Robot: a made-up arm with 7 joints.
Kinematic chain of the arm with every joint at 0, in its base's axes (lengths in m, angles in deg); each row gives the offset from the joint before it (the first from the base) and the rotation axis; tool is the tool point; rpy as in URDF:
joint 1: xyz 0 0 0.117 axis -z
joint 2: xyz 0 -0.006 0.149 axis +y
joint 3: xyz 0 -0.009 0.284 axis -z
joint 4: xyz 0 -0.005 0.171 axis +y
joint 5: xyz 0 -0.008 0.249 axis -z
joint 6: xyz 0 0 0.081 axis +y
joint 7: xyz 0 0 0.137 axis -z
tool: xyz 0 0 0 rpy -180 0 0
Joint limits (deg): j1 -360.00..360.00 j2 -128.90..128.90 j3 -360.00..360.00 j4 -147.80..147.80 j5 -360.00..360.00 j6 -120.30..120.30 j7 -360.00..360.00
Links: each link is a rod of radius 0.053 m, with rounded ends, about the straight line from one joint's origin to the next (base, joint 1, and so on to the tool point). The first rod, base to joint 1, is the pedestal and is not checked.
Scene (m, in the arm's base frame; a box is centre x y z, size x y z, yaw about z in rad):
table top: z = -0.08
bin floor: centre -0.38 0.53 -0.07 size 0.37 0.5 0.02 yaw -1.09
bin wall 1: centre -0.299 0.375 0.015 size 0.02 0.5 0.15 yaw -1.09
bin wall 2: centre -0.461 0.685 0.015 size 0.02 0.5 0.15 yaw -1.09
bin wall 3: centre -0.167 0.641 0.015 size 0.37 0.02 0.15 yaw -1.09
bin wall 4: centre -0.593 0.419 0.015 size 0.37 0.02 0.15 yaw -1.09
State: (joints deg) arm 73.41 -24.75 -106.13 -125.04 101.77 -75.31 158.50
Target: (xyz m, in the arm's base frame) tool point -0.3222 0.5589 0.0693
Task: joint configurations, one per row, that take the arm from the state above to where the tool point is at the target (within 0.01 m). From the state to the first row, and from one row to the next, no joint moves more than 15 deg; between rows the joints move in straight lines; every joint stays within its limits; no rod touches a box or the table.
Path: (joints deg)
1: 76.69 -36.84 -98.34 -116.75 103.49 -73.71 158.50
2: 79.97 -48.93 -90.55 -108.45 105.22 -72.11 158.50
3: 83.24 -61.02 -82.76 -100.16 106.94 -70.51 158.50
4: 86.52 -73.11 -74.97 -91.87 108.66 -68.90 158.50
5: 89.80 -85.20 -67.18 -83.57 110.39 -67.30 158.50

